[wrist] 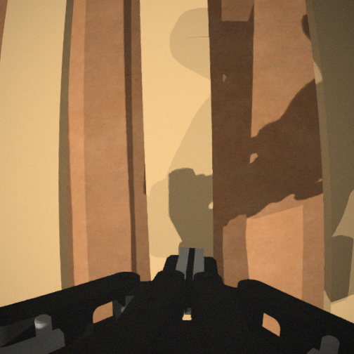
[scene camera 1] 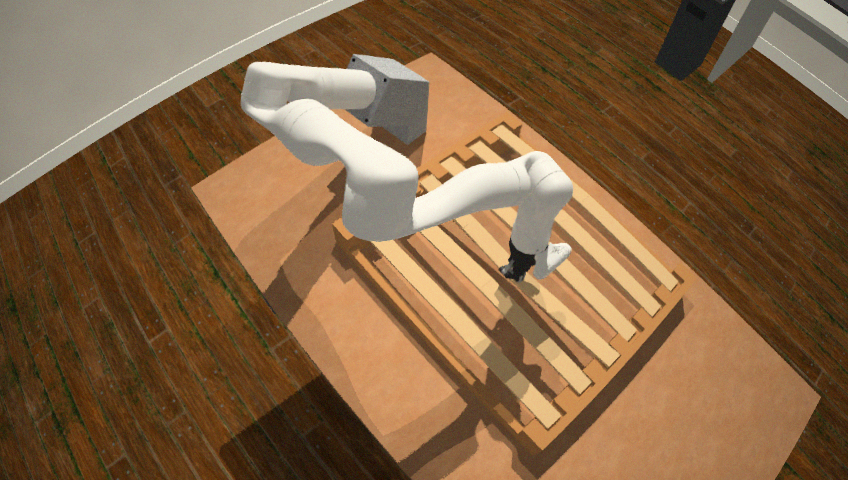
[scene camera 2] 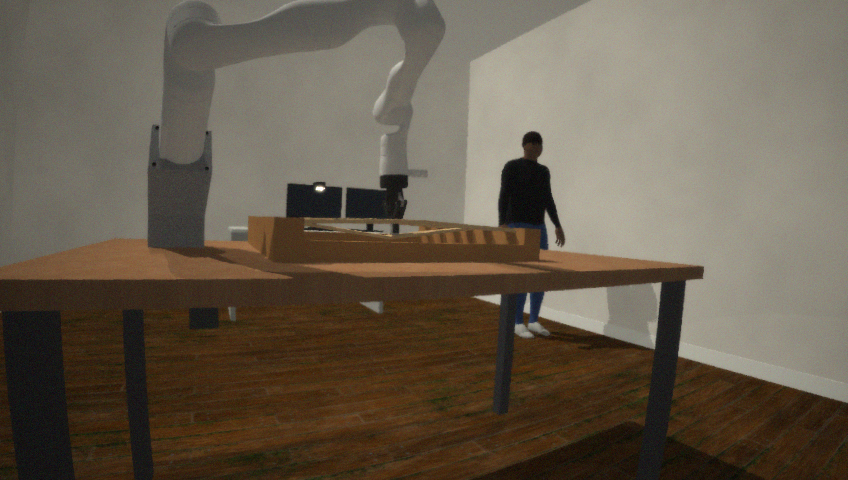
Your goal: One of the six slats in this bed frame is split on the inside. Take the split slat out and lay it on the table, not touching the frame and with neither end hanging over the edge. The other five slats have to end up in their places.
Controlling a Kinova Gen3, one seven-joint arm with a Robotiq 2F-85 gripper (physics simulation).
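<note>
The bed frame (scene camera 1: 538,441) (scene camera 2: 404,252) stands on the table (scene camera 1: 731,356) (scene camera 2: 136,258) with six pale slats in it. My gripper (scene camera 1: 510,274) (scene camera 2: 395,215) (wrist: 191,262) is shut and empty, pointing down over the middle of the third slat (scene camera 1: 586,337) (wrist: 160,100) from the front left. Contact looks likely, but the fingertips' underside is hidden. In the scene camera 2 view, one pale slat (scene camera 2: 389,236) dips in a shallow V near the gripper. A thin line crosses part of the middle slat in the wrist view. The arm hides stretches of several slats.
The arm's grey base (scene camera 1: 397,98) (scene camera 2: 176,205) stands on the table behind the frame's far end. The table reaches beyond the frame on several sides. A person (scene camera 2: 526,193) stands behind the table, and two monitors (scene camera 2: 314,201) are farther back. Arm shadows cross the slats.
</note>
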